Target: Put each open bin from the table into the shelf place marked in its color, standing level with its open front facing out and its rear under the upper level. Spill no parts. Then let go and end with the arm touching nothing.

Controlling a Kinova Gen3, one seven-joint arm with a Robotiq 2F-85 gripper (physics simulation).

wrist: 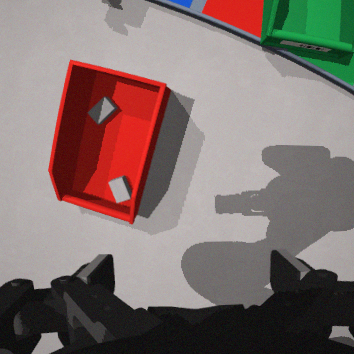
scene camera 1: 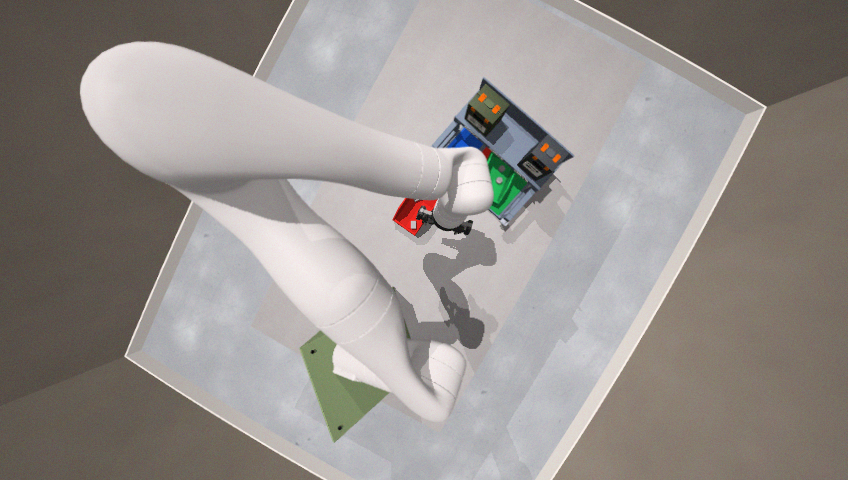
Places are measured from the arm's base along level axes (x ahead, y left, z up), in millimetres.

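Pixels of known places: gripper, fingertip midpoint: (wrist: 191, 270).
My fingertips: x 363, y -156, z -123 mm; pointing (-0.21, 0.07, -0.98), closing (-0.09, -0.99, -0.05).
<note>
Ahead of a thing's pixels: the offset from my fingertips to its top centre. "*": to the spot under its first point.
The red bin @(* 35 mm ahead, 132 mm left, 218 mm down) (scene camera 1: 407, 212) (wrist: 132, 145) stands upright on the table in front of the shelf @(* 341 mm ahead, 194 mm right, 119 mm down) (scene camera 1: 516, 141), with two grey blocky parts inside. Its low lip faces my gripper in the wrist view. My gripper (scene camera 1: 445, 220) (wrist: 191, 270) is open and empty, above the table beside the red bin. The green bin @(224 mm ahead, 161 mm right, 130 mm down) (scene camera 1: 502, 185) (wrist: 312, 17) is on the green place, slightly turned against the shelf's front edge, holding round grey parts; its rear is hard to judge. The red place (scene camera 1: 486, 152) (wrist: 232, 17) shows beside it. A blue area (scene camera 1: 467, 139) (wrist: 179, 2) shows beyond; bin or marking, I cannot tell.
An olive box @(392 mm ahead, 66 mm right, 22 mm down) (scene camera 1: 487, 107) and a dark grey box @(273 mm ahead, 265 mm right, 3 mm up) (scene camera 1: 544, 154), both with orange marks, stand on the shelf's upper level. The arm hides part of the shelf and red bin in the scene view. The arm's green base plate (scene camera 1: 342, 404) is at the bottom.
</note>
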